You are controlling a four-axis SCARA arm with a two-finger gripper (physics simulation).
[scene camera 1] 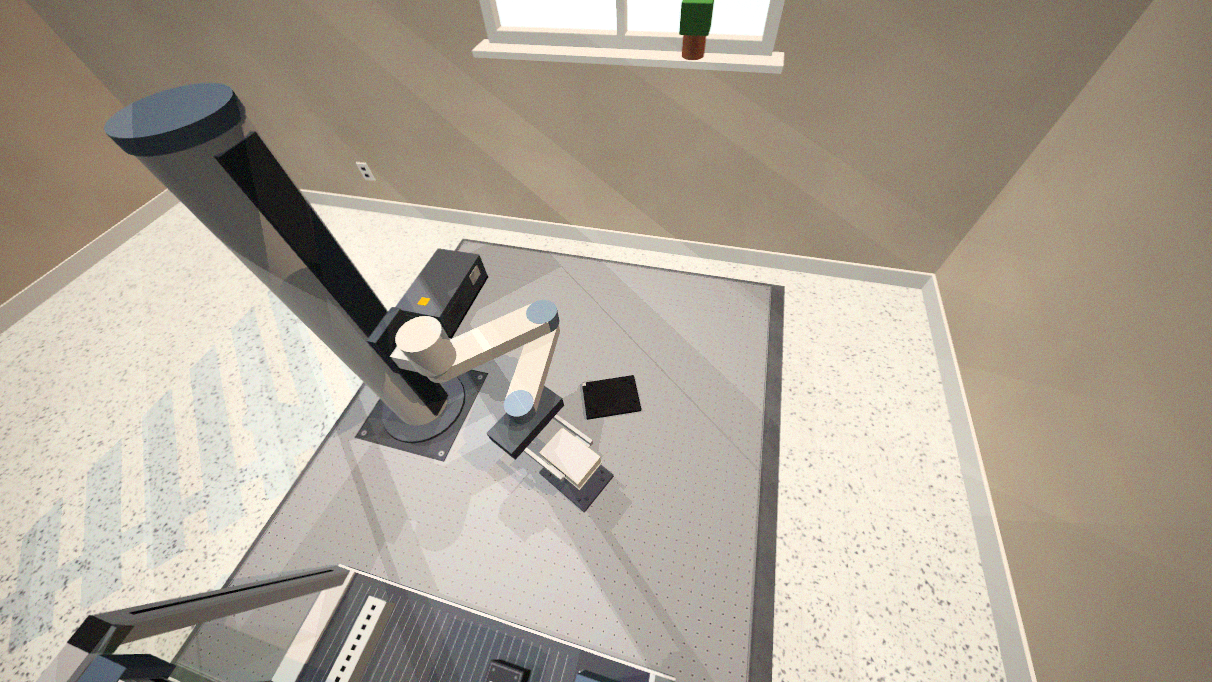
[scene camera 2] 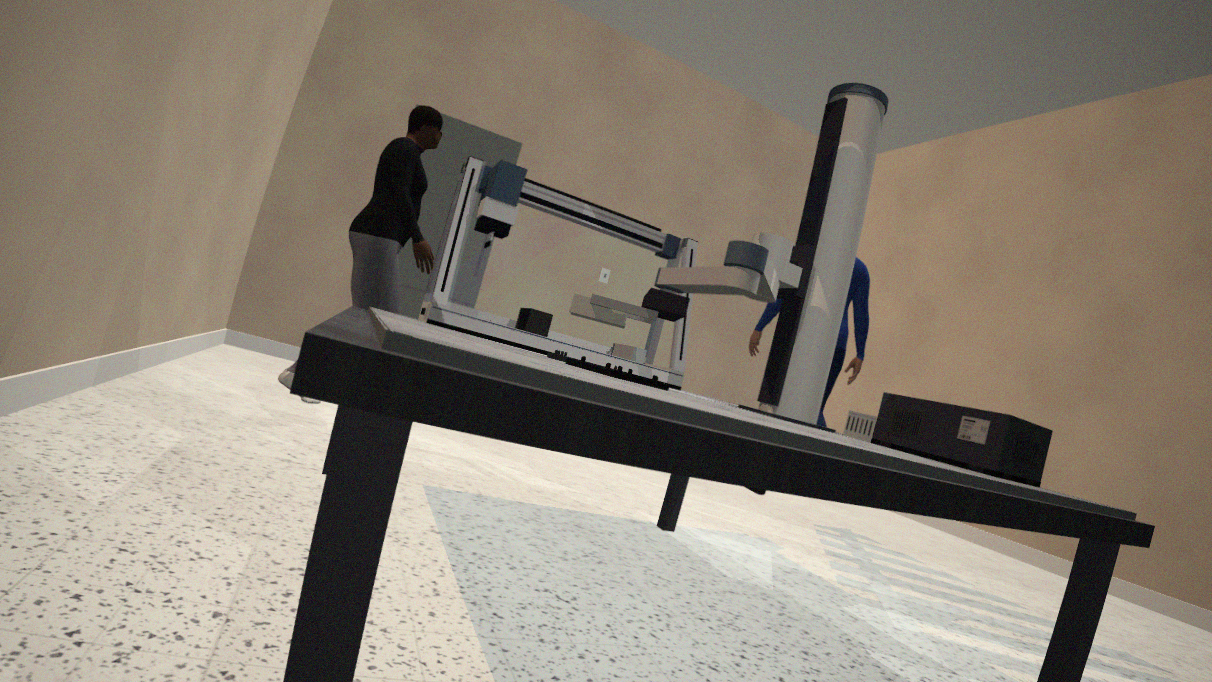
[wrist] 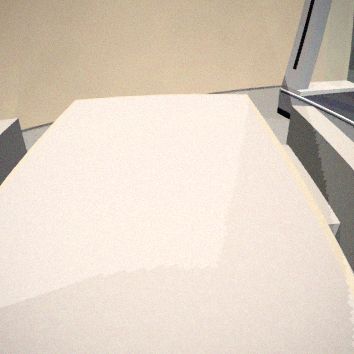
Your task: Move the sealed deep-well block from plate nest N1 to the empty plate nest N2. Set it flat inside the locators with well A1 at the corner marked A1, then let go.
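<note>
The sealed deep-well block, with a pale flat top, is held between the two light fingers of my gripper. The gripper is shut on its long sides. In scene camera 2 the block hangs well above the table and looks about level. Nest N1, a dark plate, shows partly from under the block in scene camera 1. Nest N2 is a black plate with no block on it, with a small white mark at one corner. Well A1 cannot be made out under the seal.
A gantry machine stands on the table, with a dark block on its deck. The arm's column and a dark box stand on the table too. Two people stand behind.
</note>
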